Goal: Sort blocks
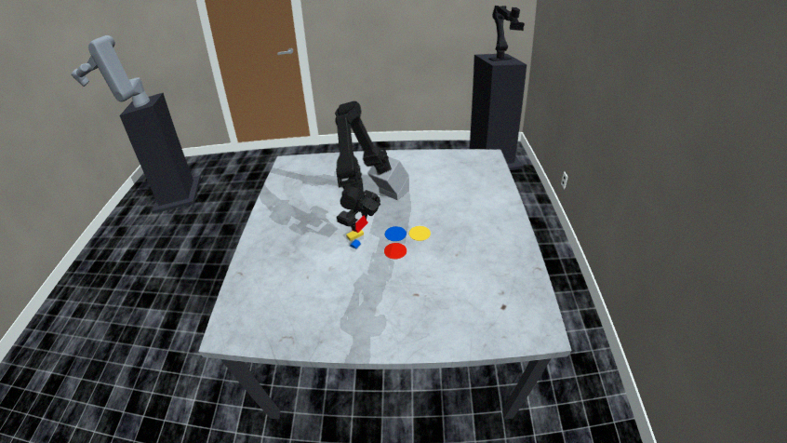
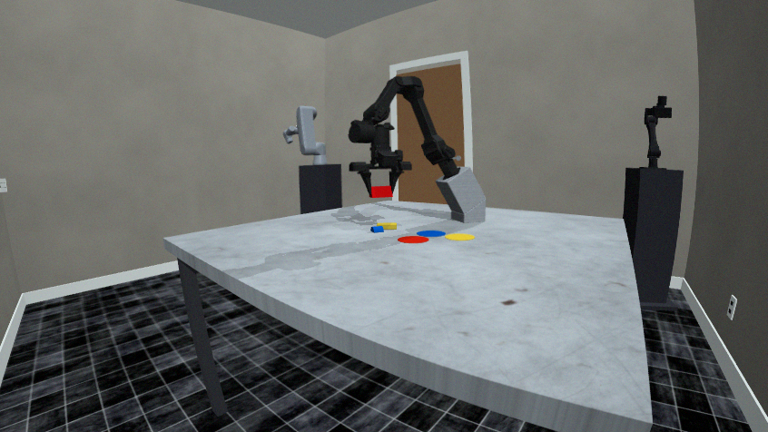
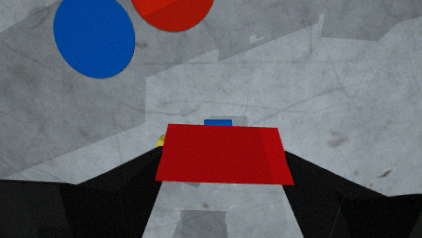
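My hand is 6 cm short of the red circle, 12 cm to the right of it and 16 cm above it. The rest, counted from my hand: small blue block: 2 cm behind, 3 cm to the right, 15 cm below; yellow block: 8 cm behind, 2 cm to the right, 15 cm below; red block: 3 cm below.
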